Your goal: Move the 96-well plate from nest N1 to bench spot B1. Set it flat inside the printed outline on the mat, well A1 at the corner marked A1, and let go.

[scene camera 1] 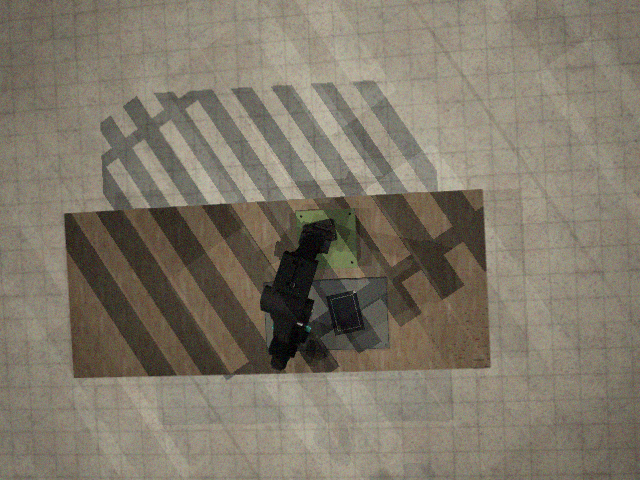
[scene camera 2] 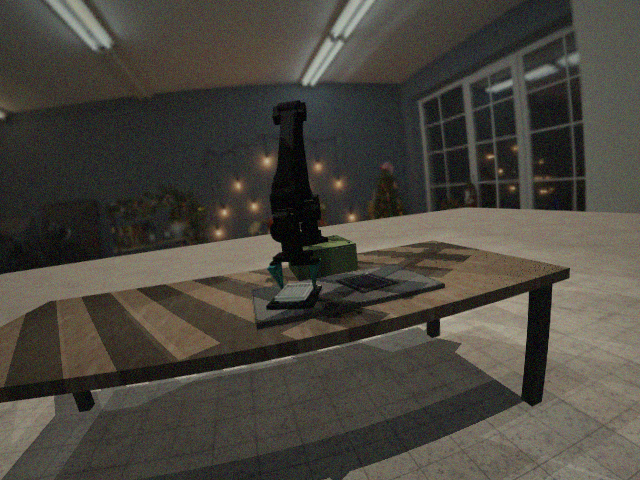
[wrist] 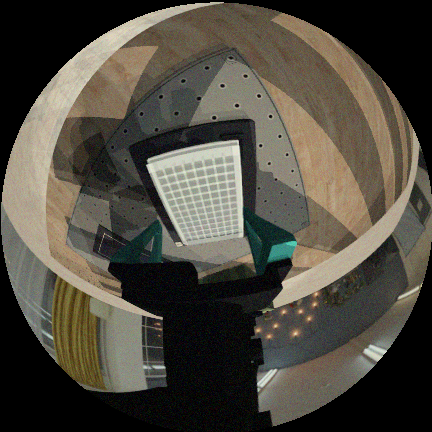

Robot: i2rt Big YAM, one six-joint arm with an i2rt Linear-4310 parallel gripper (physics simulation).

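Places are measured from the arm's base along level axes (x back, y right, z up), in centimetres.
Where they show: gripper, fingertip midpoint: (scene camera 2: 298,287) (wrist: 199,216); arm's base, origin of the base link: (scene camera 1: 320,232) (scene camera 2: 311,242).
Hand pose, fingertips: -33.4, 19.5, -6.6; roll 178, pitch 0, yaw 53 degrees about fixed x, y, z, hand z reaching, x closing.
Things, the pixels of their top centre, and the offset from my fingertips, as dx, dy, dz. "spot": a spot on its surface instead. Level surfaces: height alone.
- white 96-well plate, middle of its top: (wrist: 203,207) (scene camera 2: 294,289) -0.4, +1.2, -0.3
- black nest N1, middle of its top: (wrist: 203,202) (scene camera 2: 295,292) -0.4, +1.1, -1.1
- grey perforated mat, its level: dz -2.9
- dark B1 spot, surface spot: (wrist: 106,241) spot: -7.6, -19.3, -2.7
- long striped wooden table, its level: dz -4.2
The white 96-well plate (scene camera 2: 294,291) (wrist: 199,193) lies flat in the black nest N1 (scene camera 2: 287,305) (wrist: 193,135) at the left end of the grey perforated mat (scene camera 1: 374,332) (scene camera 2: 403,289) (wrist: 278,160). In the top view the arm hides the plate and the nest. My gripper (scene camera 2: 295,274) (wrist: 199,216) is open. Its teal fingers stand on either side of the plate's near end, just above it, and hold nothing. The dark B1 spot (scene camera 1: 346,312) (scene camera 2: 367,281) (wrist: 106,241) with its printed outline lies on the mat to the right of the nest and is bare.
The arm stands on a green base (scene camera 1: 343,248) (scene camera 2: 335,255) behind the mat. The mat lies near the front edge of a long striped wooden table (scene camera 1: 154,310) (scene camera 2: 154,330). Moving bands of shadow cross the table and the floor.
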